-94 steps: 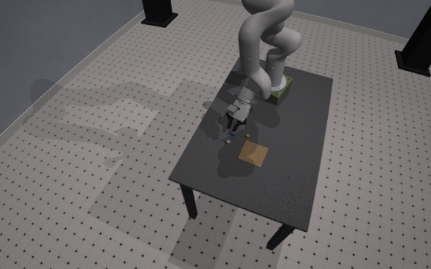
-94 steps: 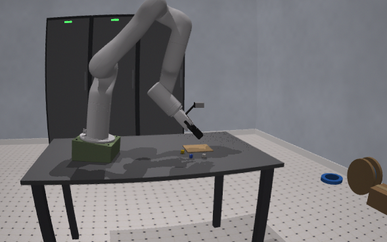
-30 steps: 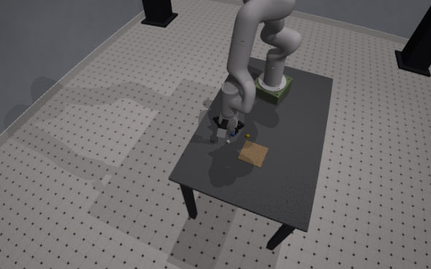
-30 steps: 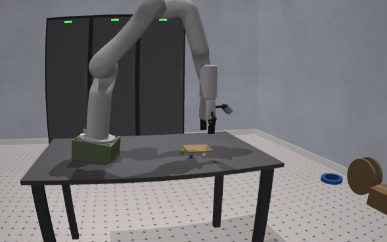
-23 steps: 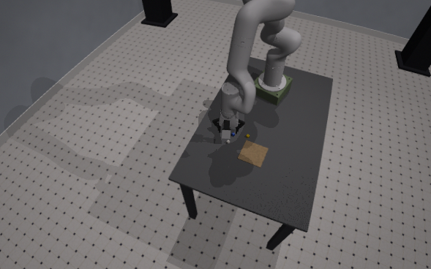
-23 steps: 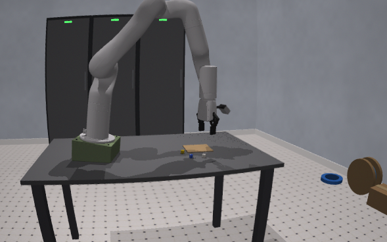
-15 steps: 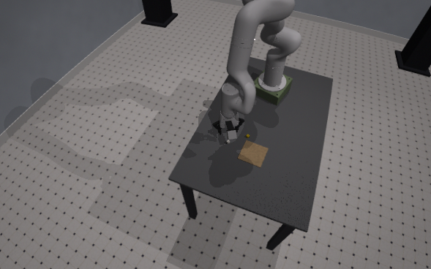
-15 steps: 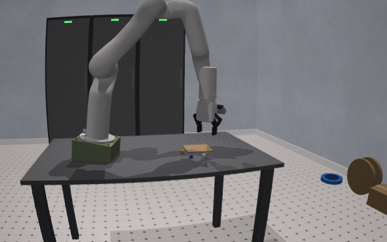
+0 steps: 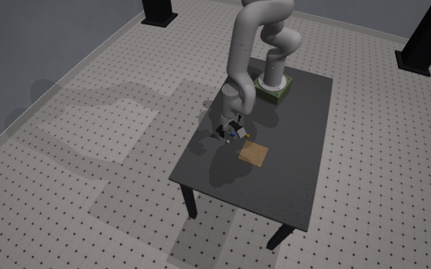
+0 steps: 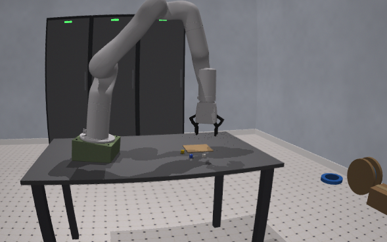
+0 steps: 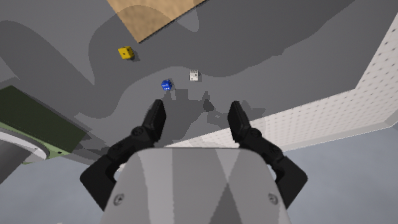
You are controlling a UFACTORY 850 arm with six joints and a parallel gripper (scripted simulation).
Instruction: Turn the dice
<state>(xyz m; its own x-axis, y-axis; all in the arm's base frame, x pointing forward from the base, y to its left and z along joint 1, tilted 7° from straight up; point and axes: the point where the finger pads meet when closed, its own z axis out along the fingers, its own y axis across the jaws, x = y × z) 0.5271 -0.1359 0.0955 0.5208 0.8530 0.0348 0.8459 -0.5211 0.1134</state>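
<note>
Now: hand 11 cm above the white die and 1 cm past it. The rest, counted from my hand: blue die: 11 cm below, 7 cm behind, 1 cm to the left; yellow die: 11 cm below, 10 cm to the left, 9 cm behind; tan mat: 16 cm to the left, 12 cm below, 1 cm ahead.
</note>
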